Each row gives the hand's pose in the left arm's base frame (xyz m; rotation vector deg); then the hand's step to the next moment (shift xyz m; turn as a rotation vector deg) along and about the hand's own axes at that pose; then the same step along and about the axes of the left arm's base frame.
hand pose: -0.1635 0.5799 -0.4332 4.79 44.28 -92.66
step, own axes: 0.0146 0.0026 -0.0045 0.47 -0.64 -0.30
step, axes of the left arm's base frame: -0.0025 -0.0101 -0.0115 -0.79 -0.25 -0.18
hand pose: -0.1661 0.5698 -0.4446 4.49 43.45 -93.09
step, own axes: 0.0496 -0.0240 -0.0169 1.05 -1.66 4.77
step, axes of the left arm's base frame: -0.0388 -0.0340 -0.0258 0.00 -3.33 3.94
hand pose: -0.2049 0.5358 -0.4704 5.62 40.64 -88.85
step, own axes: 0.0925 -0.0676 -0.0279 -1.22 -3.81 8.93
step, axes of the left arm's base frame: -0.0848 -0.0711 -0.0407 -0.22 -3.50 9.14
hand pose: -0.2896 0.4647 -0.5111 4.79 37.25 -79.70
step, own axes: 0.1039 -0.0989 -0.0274 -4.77 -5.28 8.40
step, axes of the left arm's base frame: -0.0982 -0.1004 -0.0402 -1.91 -0.44 10.83
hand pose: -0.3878 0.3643 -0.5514 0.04 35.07 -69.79
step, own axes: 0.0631 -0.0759 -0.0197 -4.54 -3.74 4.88
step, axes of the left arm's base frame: -0.0620 -0.0767 -0.0202 -2.06 1.04 7.28
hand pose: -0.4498 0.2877 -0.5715 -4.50 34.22 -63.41
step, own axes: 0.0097 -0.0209 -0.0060 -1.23 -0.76 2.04
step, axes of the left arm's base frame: -0.0170 -0.0166 -0.0018 0.00 0.23 2.49
